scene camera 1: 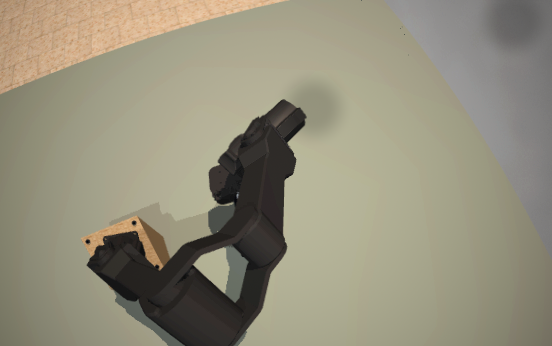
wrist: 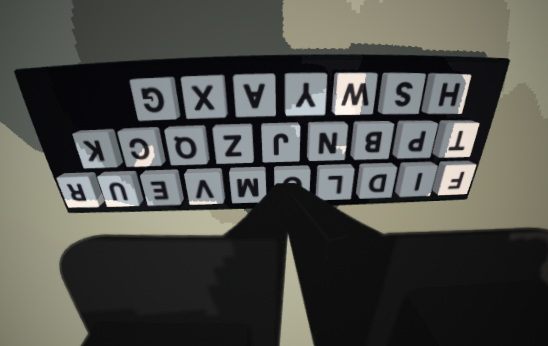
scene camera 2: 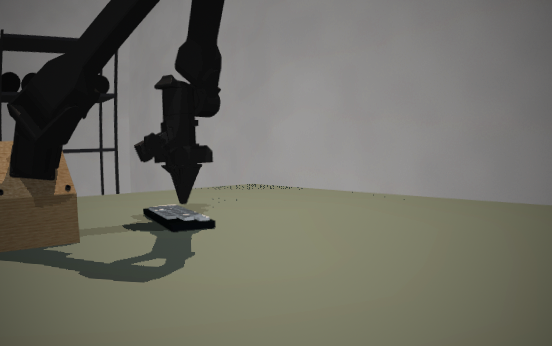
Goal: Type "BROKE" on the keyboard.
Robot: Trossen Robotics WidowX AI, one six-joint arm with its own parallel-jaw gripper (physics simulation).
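Where they show: gripper, between the fingertips: (wrist: 285,193) (scene camera 2: 183,204); arm's base, origin of its link: (scene camera 1: 124,249) (scene camera 2: 32,163).
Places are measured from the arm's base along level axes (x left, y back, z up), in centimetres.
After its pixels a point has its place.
Note:
A black keyboard (wrist: 75,100) @(x -1.3, y -21.5, z -9.9 cm) (scene camera 2: 172,225) @(x -3.6, y -20.1, z -10.1 cm) with grey letter keys lies on the table. Its letters appear upside down in the wrist view. The front row there holds the R key (wrist: 76,191) @(x -2.7, y -25.5, z -9.4 cm), the E key (wrist: 160,190) @(x 1.4, y -26.0, z -9.4 cm) and, right of the M key, the O key (wrist: 285,181) @(x 7.2, y -26.3, z -9.4 cm). The K key (wrist: 95,150) @(x -0.9, y -23.7, z -9.4 cm) and the B key (wrist: 372,141) @(x 11.2, y -24.9, z -9.4 cm) are in the middle row. My gripper (wrist: 285,193) @(x 7.2, y -26.3, z -8.4 cm) (scene camera 2: 183,201) @(x 7.2, y -26.3, z -8.4 cm) is shut and empty, pointing down. Its tips partly cover the O key in the wrist view and appear slightly above the keyboard in scene camera 2. In scene camera 1 the arm hides the tips.
The arm's wooden base block (scene camera 1: 155,242) @(x 1.2, y -4.9, z -3.7 cm) (scene camera 2: 40,220) @(x -4.8, y -0.4, z -7.6 cm) stands left of the keyboard in scene camera 2. The arm's upper links (scene camera 1: 260,190) @(x -5.5, y -25.6, z 26.1 cm) (scene camera 2: 202,55) @(x -1.7, y -26.5, z 16.3 cm) hang over the keyboard area. A dark shelf rack (scene camera 2: 117,125) stands behind the base. The table's curved edge borders a tiled floor (scene camera 1: 75,40).

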